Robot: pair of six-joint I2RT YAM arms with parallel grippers.
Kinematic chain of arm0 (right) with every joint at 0, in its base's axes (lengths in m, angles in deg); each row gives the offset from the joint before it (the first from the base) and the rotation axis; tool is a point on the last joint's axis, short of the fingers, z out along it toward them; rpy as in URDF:
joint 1: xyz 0 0 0.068 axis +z
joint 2: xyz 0.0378 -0.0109 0.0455 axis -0.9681 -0.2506 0
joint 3: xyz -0.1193 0.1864 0.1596 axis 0.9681 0.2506 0
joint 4: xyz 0.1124 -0.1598 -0.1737 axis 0.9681 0.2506 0
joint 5: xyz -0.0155 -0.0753 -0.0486 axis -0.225 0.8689 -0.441
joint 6: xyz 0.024 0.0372 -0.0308 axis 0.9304 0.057 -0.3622
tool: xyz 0 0 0 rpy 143.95 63.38 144.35
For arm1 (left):
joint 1: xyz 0 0 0.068 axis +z
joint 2: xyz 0.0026 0.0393 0.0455 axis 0.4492 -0.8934 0
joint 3: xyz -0.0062 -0.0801 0.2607 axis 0.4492 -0.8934 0
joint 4: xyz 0.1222 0.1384 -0.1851 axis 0.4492 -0.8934 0
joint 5: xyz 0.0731 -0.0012 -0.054 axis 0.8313 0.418 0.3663
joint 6: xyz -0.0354 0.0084 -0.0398 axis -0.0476 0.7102 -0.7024
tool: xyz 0 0 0 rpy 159.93 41.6 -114.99
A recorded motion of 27 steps. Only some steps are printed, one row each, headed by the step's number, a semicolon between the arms.
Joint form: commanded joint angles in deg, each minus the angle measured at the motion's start. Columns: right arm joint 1, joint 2, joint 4, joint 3, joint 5, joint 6; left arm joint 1, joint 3, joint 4, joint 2, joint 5, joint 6.
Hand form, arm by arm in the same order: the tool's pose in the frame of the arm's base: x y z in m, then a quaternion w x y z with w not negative. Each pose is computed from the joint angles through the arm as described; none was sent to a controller.
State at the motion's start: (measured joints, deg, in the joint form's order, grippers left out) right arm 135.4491 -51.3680 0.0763 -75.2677 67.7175 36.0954; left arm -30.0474 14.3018 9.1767 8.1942 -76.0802 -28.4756
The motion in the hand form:
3: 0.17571 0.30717 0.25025 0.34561 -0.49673 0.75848 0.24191; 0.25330 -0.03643 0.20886 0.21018 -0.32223 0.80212 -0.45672
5: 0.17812 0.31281 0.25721 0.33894 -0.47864 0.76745 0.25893; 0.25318 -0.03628 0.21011 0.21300 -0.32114 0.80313 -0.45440
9: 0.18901 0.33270 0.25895 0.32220 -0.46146 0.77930 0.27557; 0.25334 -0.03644 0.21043 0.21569 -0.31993 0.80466 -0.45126
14: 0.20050 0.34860 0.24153 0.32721 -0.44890 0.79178 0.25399; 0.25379 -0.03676 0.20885 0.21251 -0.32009 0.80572 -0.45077
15: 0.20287 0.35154 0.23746 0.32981 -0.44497 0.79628 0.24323; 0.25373 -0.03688 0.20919 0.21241 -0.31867 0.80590 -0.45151
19: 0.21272 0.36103 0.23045 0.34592 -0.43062 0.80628 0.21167; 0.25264 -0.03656 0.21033 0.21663 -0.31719 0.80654 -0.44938
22: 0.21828 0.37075 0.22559 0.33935 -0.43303 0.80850 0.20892; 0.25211 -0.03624 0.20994 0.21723 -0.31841 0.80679 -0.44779
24: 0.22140 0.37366 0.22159 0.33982 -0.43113 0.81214 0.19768; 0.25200 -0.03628 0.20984 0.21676 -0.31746 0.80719 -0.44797
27: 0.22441 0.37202 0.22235 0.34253 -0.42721 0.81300 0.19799; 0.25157 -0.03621 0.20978 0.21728 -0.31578 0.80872 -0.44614
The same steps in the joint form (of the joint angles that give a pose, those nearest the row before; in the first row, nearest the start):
3: -0.38 -2.45 7.14 -9.18 -8.12 5.42; -0.42 1.94 -2.47 0.92 1.43 1.46
5: -0.35 -3.36 8.09 -11.55 -9.00 8.45; -0.43 2.14 -2.88 1.11 1.73 1.81
9: -0.37 -8.27 9.54 -17.41 -10.39 11.66; -0.51 2.27 -3.10 1.12 2.13 2.20
14: -0.37 -13.34 7.63 -19.66 -7.38 12.37; -0.56 2.23 -3.08 0.77 2.00 2.25
15: -0.33 -14.41 7.54 -20.19 -5.99 12.47; -0.57 2.27 -3.12 0.81 1.87 2.34
19: -0.46 -17.61 7.29 -22.75 -1.57 12.55; -0.55 2.21 -3.38 1.27 2.21 2.69
22: -0.46 -20.40 8.23 -25.61 -1.73 12.49; -0.51 2.09 -3.47 1.38 2.41 2.74
24: -0.52 -21.62 8.63 -26.55 -0.59 12.35; -0.51 2.08 -3.52 1.38 2.31 2.84
27: -0.98 -21.54 8.37 -26.52 -0.63 12.39; -0.51 2.09 -3.82 1.47 2.38 3.23

